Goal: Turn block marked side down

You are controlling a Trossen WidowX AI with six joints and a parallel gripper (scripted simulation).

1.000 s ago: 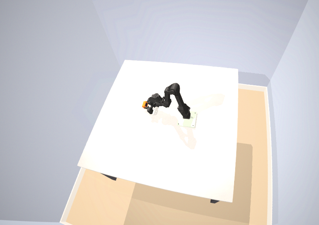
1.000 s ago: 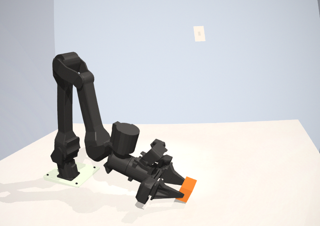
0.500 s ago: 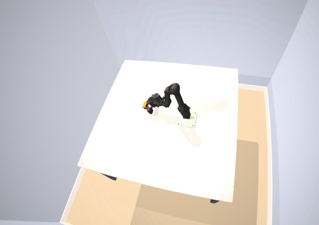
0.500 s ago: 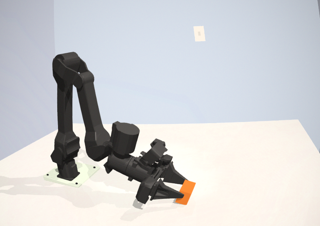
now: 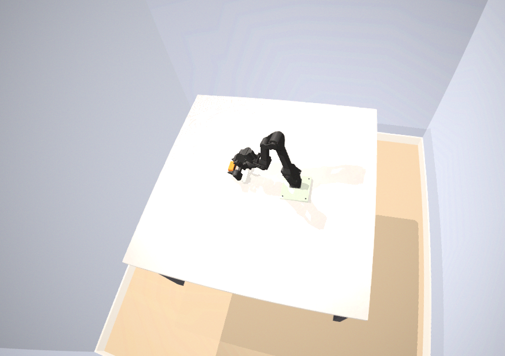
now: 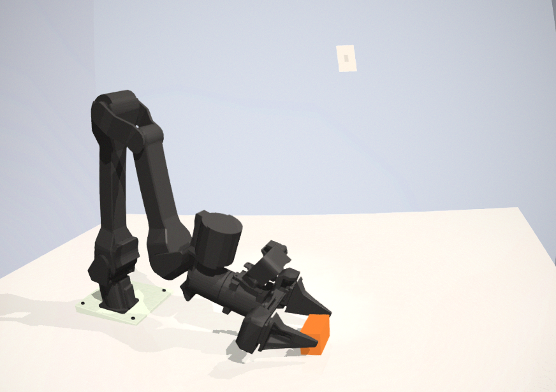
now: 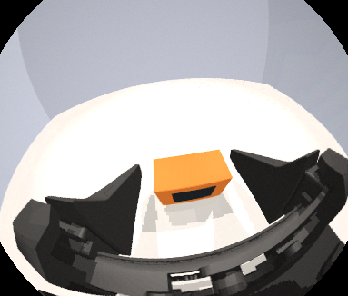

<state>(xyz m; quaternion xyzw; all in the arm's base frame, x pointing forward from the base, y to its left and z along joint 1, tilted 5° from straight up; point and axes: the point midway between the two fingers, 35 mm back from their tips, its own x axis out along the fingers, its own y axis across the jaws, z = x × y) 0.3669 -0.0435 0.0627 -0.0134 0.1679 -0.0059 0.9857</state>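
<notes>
Now: gripper tip 20 mm past the orange block and 10 mm above it.
</notes>
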